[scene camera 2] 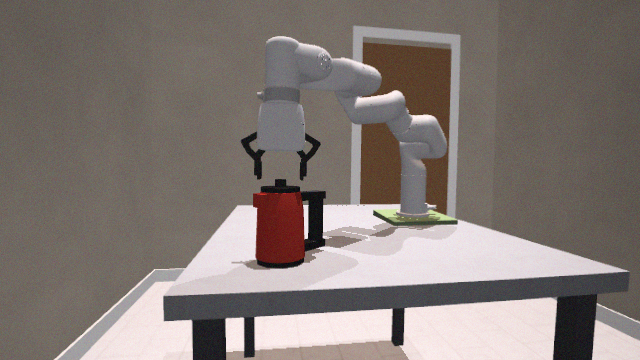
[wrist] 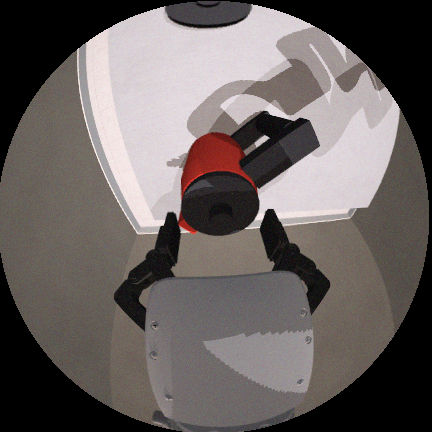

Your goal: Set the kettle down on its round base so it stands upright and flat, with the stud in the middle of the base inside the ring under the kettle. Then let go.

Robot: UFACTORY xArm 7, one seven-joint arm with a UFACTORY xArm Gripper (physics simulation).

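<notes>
A red kettle [scene camera 2: 280, 227] [wrist: 212, 154] with a black lid and knob stands upright on the table top near its front left. Its black handle [scene camera 2: 316, 218] [wrist: 285, 152] points to the right in the scene view and to the upper right in the wrist view. The round dark base [wrist: 207, 16] lies apart from the kettle, cut off at the top edge of the wrist view; part of its middle stud shows there. The base does not show in the scene view. My gripper [scene camera 2: 280, 175] [wrist: 220, 219] is open and empty, pointing down just above the lid. The kettle's underside is hidden.
The white table [scene camera 2: 450, 255] [wrist: 145, 75] has its front edge close to the kettle. The arm stands on a green plate [scene camera 2: 440, 219] at the back right of the table. Shadows of the arm fall across the table. A brown door [scene camera 2: 382, 65] is in the wall behind.
</notes>
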